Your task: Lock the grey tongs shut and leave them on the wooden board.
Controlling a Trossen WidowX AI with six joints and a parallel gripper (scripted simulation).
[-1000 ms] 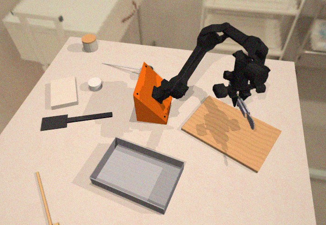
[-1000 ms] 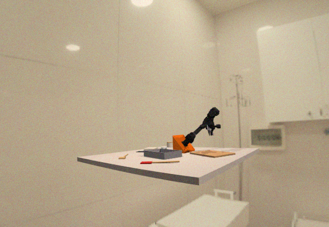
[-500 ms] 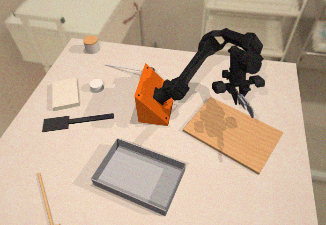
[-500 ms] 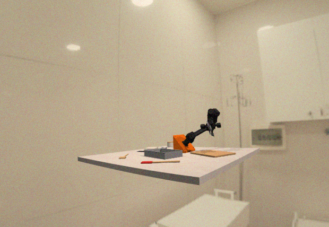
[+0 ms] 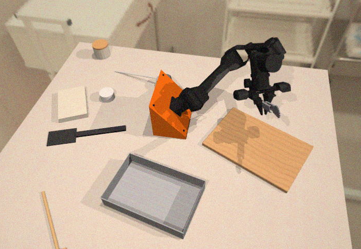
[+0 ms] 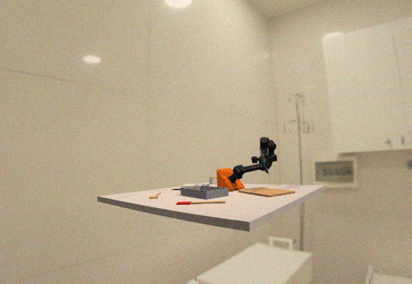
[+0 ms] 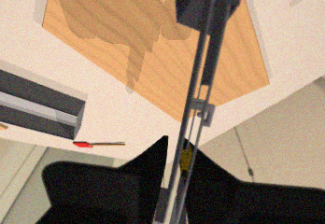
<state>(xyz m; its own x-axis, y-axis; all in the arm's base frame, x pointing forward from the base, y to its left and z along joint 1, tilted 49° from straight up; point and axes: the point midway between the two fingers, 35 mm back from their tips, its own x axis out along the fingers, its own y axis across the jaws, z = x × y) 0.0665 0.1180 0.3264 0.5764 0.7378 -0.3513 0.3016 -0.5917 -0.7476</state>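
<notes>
Right now the wooden board is 170 mm below my gripper tip and 10 mm ahead of it. Round my gripper tip: red-handled tool 560 mm ahead, 200 mm to the right, 170 mm below; grey roasting tin 350 mm to the right, 270 mm ahead, 150 mm below; white puck 670 mm to the right, 190 mm behind, 160 mm below.
</notes>
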